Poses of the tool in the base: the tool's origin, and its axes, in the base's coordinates. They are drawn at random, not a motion.
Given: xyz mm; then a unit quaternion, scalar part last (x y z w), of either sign.
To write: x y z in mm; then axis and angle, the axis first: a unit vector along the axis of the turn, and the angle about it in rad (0 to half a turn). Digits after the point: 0 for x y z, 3 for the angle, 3 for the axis.
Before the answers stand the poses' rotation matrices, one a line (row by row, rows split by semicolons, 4 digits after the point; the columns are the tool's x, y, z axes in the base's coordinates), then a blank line. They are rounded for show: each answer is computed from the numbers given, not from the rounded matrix.
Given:
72, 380, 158, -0.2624, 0.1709, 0.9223, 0.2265
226, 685, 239, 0.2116, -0.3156, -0.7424, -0.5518
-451, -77, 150, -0.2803, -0.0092, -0.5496, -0.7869
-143, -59, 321, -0.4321, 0.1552, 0.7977, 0.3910
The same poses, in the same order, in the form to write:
-0.7597 -0.5075 -0.4066; 0.3281 -0.8390 0.4341; -0.5614 0.1964 0.8039
-0.3015 -0.9529 0.0341; 0.6857 -0.1918 0.7021; -0.6625 0.2351 0.7112
0.3957 -0.8599 0.3226; 0.8702 0.2387 -0.4311; 0.2936 0.4513 0.8427
-0.3208 -0.7579 -0.5680; 0.4897 -0.6461 0.5855; -0.8107 -0.0903 0.5784

72, 380, 158, -0.269, 0.175, 0.947, 2.685
226, 685, 239, -0.254, 0.378, 0.890, 1.973
-451, -77, 150, 0.454, 0.015, 0.891, 1.330
-143, -59, 321, -0.469, 0.169, 0.867, 2.338

